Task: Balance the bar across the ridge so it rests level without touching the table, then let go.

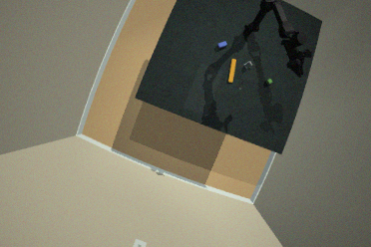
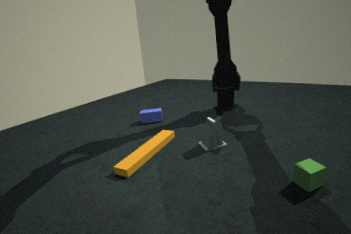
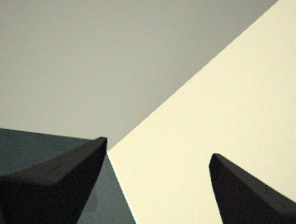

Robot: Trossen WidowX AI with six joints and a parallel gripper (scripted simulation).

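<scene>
My gripper tip is now 430 mm above the orange bar, 300 mm to the left of it and 10 mm past it. Round my gripper tip: blue block (440 mm to the right, 420 mm below, 170 mm behind); green cube (420 mm below, 50 mm behind, 20 mm to the left).
</scene>
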